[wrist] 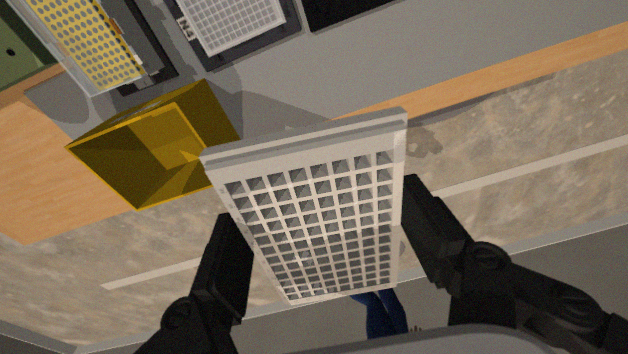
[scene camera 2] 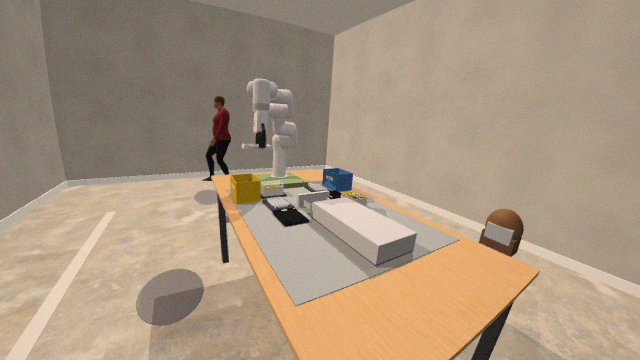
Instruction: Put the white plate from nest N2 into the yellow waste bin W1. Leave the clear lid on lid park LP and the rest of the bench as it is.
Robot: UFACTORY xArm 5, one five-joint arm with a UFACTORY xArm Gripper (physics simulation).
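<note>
Gripper [wrist: 320,213]. Long white box [scene camera 2: 378,239], out of frame in the wrist view. Grey mat [wrist: 307,78].
</note>
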